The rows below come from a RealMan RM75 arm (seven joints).
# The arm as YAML. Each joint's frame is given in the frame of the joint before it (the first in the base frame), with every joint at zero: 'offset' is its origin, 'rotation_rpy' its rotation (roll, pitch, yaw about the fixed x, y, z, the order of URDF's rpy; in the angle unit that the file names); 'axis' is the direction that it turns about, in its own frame. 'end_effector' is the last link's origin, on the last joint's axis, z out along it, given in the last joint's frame.
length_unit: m
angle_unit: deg
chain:
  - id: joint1
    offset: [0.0, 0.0, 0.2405]
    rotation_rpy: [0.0, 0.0, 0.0]
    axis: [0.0, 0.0, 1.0]
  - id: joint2
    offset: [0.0, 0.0, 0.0]
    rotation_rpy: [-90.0, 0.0, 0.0]
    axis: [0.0, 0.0, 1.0]
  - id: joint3
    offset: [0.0, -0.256, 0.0]
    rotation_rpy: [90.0, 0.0, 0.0]
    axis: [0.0, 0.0, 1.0]
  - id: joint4
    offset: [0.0, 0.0, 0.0]
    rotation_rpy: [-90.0, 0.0, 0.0]
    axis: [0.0, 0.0, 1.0]
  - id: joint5
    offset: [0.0, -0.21, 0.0]
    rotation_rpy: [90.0, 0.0, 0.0]
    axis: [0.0, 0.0, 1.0]
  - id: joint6
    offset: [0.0, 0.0, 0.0]
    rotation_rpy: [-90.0, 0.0, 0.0]
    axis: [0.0, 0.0, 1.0]
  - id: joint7
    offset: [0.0, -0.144, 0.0]
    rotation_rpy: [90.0, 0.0, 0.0]
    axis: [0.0, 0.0, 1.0]
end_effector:
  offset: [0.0, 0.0, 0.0]
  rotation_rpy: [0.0, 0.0, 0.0]
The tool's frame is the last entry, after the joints.
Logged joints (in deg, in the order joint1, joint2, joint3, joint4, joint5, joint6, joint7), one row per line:
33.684, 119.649, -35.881, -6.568, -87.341, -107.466, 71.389
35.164, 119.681, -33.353, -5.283, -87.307, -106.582, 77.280
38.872, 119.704, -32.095, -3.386, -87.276, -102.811, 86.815
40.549, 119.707, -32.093, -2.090, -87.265, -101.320, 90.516
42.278, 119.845, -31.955, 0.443, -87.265, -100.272, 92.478
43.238, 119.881, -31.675, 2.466, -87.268, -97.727, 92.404
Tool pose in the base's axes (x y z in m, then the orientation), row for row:
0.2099, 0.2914, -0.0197, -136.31, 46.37, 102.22
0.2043, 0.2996, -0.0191, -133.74, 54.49, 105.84
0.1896, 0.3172, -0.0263, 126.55, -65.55, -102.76
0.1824, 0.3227, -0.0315, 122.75, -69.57, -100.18
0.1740, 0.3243, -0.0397, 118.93, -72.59, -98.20
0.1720, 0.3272, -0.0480, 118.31, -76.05, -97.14
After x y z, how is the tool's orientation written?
As a rotation vector, in degrees.
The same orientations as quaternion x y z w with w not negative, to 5 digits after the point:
-0.77161, 0.26249, 0.57864, 0.02986
-0.74693, 0.30432, 0.59111, 0.00832
0.71975, -0.37281, -0.58444, 0.03750
0.70806, -0.40130, -0.57787, 0.06068
0.69528, -0.42437, -0.57409, 0.08315
0.68999, -0.44353, -0.56652, 0.07907

